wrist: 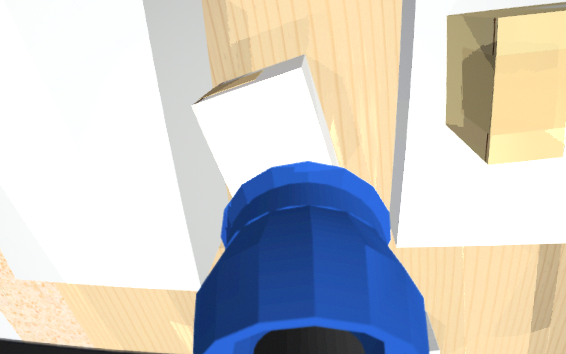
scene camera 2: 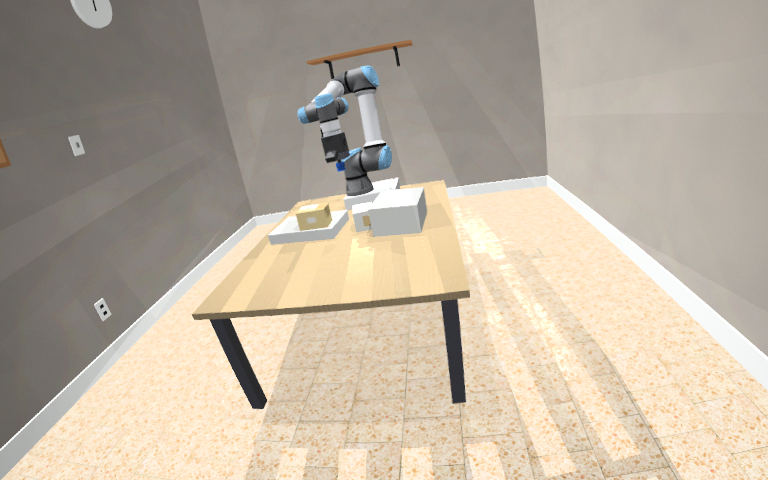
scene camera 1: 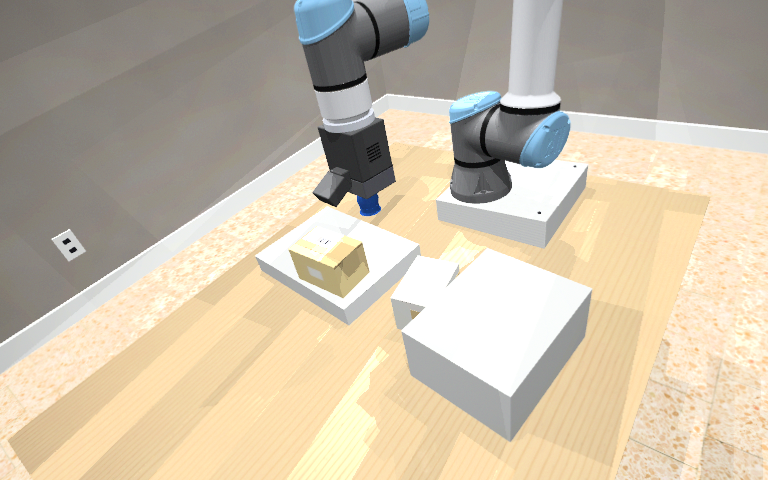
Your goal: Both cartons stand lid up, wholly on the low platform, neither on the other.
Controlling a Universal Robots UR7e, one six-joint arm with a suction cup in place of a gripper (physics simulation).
Labels:
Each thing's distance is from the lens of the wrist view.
my suction cup (wrist: 306, 244): 4 cm
tall white block (wrist: 116, 185): 29 cm
The marked spots on the tall white block and my suction cup are 26 cm apart.

